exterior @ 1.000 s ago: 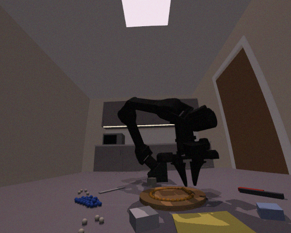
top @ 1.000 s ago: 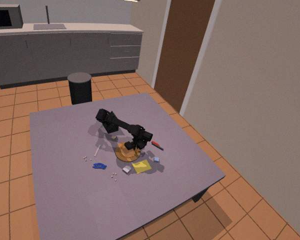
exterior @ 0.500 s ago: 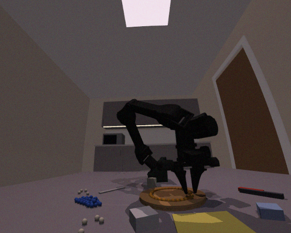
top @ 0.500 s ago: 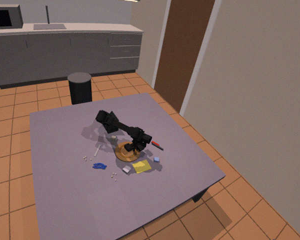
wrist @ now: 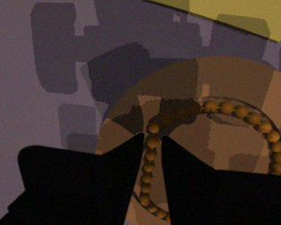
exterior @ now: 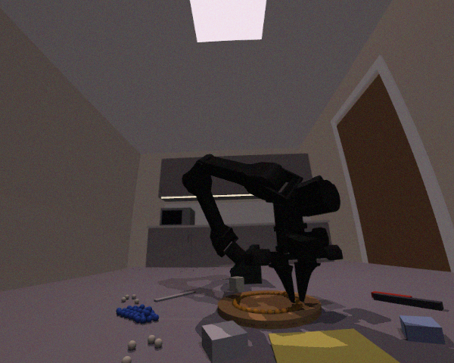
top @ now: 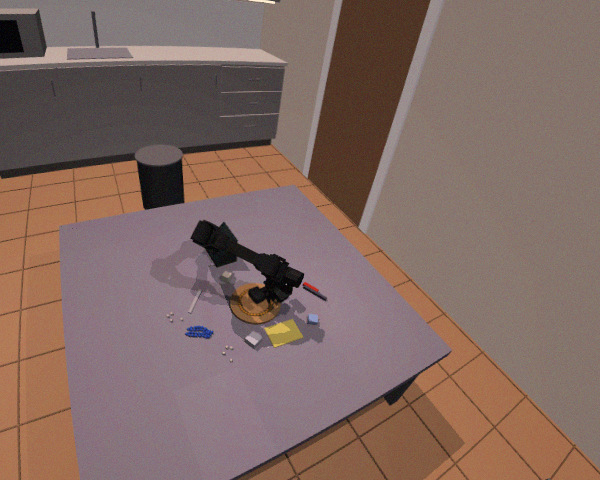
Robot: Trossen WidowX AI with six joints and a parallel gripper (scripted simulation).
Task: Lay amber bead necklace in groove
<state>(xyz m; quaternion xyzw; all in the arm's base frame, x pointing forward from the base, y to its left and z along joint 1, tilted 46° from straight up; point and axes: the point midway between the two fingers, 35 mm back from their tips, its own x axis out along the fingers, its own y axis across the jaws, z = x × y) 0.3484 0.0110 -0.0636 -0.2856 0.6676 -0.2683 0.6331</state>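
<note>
My gripper tip is 3 cm past the round wooden bead board, 5 cm to the left of it and 1 cm above it. Round my gripper tip: blue block (15 cm ahead, 10 cm to the left, 1 cm below); then grey block (12 cm ahead, 15 cm to the right); then yellow pad (14 cm ahead, 3 cm to the right, 1 cm below).
</note>
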